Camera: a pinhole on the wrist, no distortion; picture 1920 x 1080 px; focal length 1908.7 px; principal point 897.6 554.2 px. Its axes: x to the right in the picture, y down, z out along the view. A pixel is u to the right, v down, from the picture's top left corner.
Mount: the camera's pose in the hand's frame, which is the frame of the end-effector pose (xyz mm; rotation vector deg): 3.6 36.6 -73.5 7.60 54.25 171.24
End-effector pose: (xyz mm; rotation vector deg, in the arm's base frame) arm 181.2 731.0 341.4 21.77 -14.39 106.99
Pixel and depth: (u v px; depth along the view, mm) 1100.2 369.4 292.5
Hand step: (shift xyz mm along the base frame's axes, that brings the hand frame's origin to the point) -195.0 -130.8 141.4
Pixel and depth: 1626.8 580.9 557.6
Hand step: -235.9 -400.8 314.9
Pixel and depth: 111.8 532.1 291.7
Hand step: -214.9 9.3 200.1
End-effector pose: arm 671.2 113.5 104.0 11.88 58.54 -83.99
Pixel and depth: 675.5 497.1 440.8
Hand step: 362.5 -199.9 -35.6
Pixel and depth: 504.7 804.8 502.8
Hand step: 363.6 -309.6 -6.9
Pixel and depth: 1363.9 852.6 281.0
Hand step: 233.6 -69.5 62.0
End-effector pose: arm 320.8 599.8 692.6 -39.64 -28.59 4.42
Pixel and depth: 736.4 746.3 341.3
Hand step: -30.4 302.8 43.2
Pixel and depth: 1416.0 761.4 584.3
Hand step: -272.2 494.0 48.9
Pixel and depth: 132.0 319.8 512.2
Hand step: 119.0 520.4 58.2
